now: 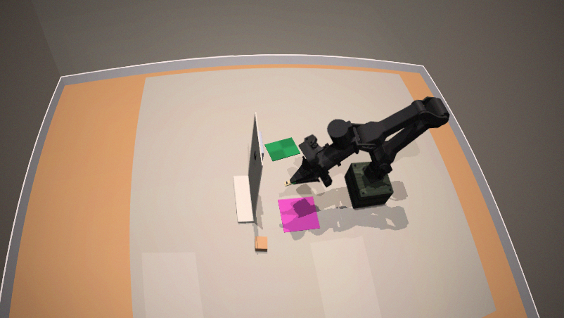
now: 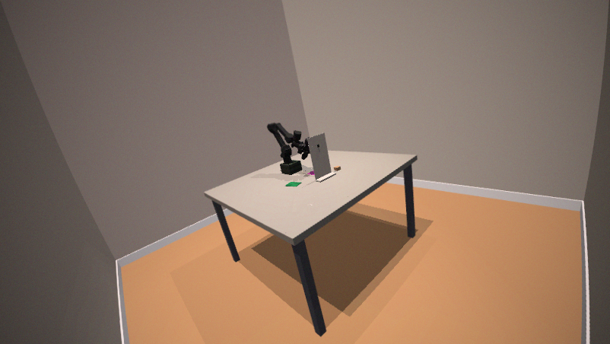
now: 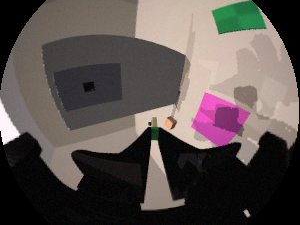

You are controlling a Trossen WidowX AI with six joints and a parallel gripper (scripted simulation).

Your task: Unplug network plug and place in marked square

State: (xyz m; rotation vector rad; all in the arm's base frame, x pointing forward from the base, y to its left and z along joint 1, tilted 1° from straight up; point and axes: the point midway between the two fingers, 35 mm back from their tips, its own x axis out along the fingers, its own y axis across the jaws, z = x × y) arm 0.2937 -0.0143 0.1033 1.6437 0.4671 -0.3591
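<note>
The magenta square is 17 cm below my gripper tip, 4 cm behind it and 3 cm to the left of it. Round my gripper tip: grey panel: 9 cm ahead, 7 cm to the right, 2 cm below; then network plug: right at my gripper tip.
</note>
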